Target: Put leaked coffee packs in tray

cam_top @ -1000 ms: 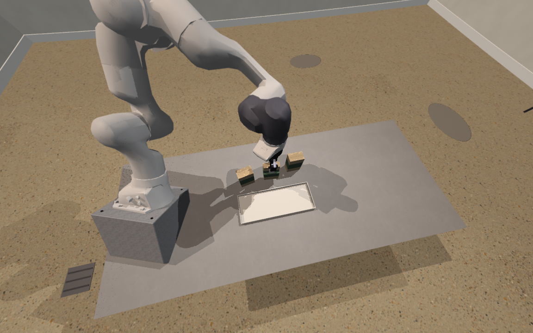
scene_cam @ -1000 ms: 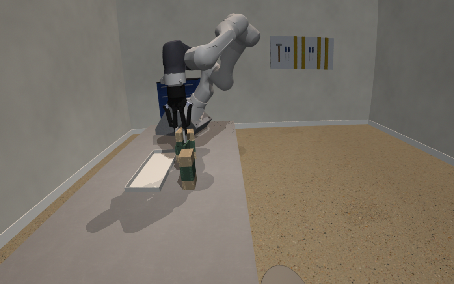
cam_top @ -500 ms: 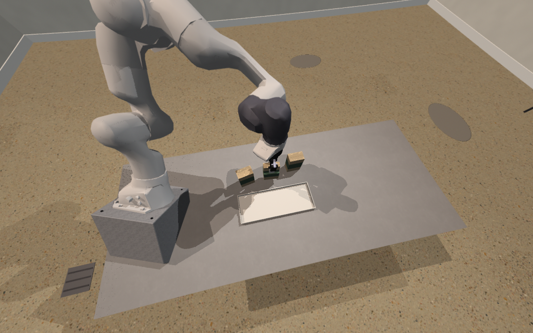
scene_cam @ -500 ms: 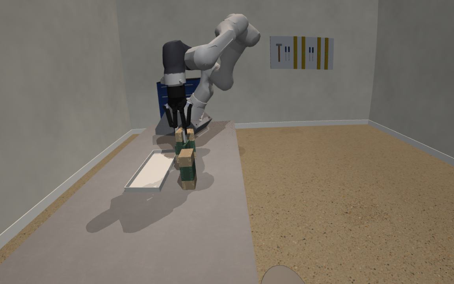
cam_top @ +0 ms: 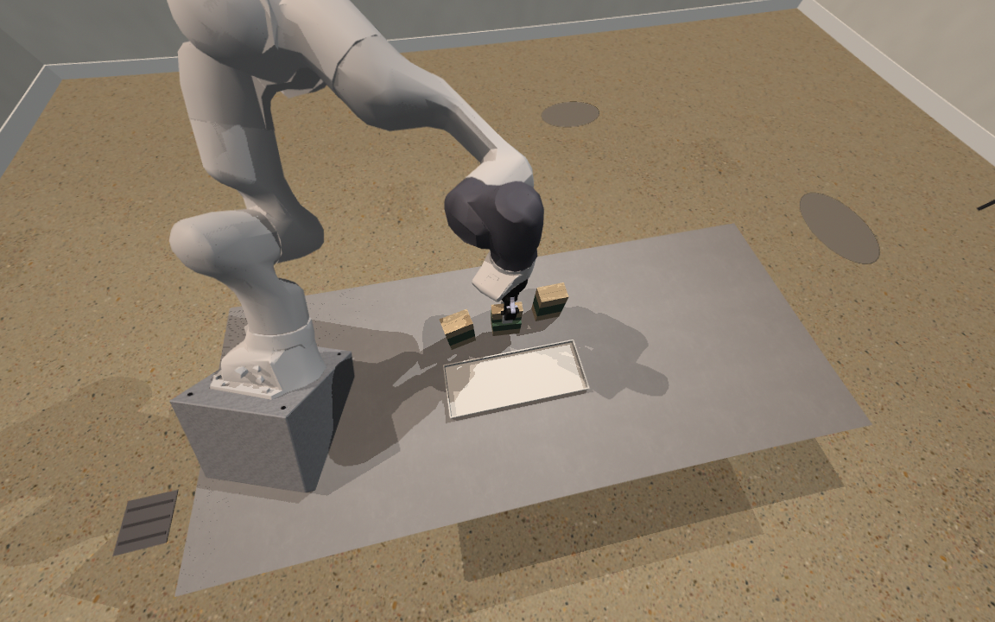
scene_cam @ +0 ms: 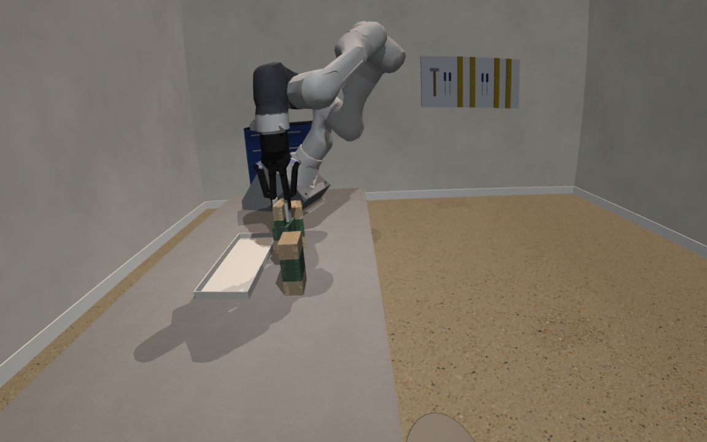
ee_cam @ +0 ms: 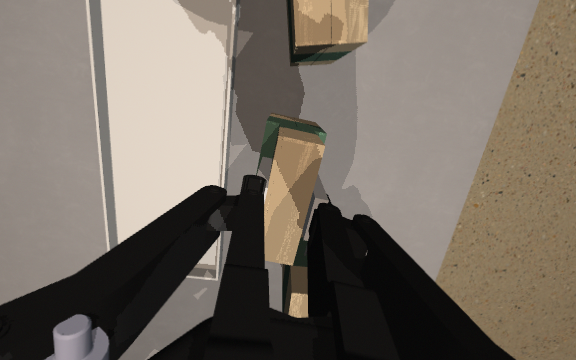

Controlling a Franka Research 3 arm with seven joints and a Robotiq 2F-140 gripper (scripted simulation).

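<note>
The white tray is 16 cm below my hand, 14 cm to the right of it and 3 cm ahead of it.
</note>
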